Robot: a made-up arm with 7 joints. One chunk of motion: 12 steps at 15 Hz.
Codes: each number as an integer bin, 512 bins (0 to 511) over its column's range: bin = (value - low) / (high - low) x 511, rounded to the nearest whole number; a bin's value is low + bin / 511 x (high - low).
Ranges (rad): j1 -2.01..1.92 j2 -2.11..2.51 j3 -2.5..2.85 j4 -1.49..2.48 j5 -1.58..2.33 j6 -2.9..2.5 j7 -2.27..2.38
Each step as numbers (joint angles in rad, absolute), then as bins.
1 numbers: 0.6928 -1.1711 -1.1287 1.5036 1.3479 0.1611 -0.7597
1 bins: 351 104 131 385 383 290 166
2 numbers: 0.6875 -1.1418 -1.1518 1.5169 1.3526 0.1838 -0.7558
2 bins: 351 107 129 387 383 292 166
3 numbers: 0.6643 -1.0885 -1.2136 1.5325 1.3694 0.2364 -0.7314
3 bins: 348 113 123 389 385 297 169
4 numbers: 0.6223 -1.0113 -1.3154 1.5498 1.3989 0.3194 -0.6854
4 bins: 342 122 113 391 389 305 174
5 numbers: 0.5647 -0.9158 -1.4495 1.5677 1.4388 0.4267 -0.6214
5 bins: 335 132 100 394 395 315 181
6 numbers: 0.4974 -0.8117 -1.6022 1.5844 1.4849 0.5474 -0.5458
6 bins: 326 144 86 396 401 326 189
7 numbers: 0.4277 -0.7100 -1.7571 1.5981 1.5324 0.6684 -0.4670
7 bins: 317 155 71 397 407 338 198
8 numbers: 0.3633 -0.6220 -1.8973 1.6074 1.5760 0.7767 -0.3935
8 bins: 309 165 58 399 412 348 206
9 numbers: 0.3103 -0.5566 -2.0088 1.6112 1.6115 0.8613 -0.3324
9 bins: 302 172 47 399 417 356 213
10 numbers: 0.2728 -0.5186 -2.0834 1.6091 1.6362 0.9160 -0.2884
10 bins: 297 176 40 399 420 361 218
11 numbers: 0.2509 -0.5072 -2.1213 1.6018 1.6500 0.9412 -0.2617
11 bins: 294 177 36 398 422 363 221
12 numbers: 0.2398 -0.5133 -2.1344 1.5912 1.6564 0.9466 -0.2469
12 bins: 293 177 35 397 423 364 222
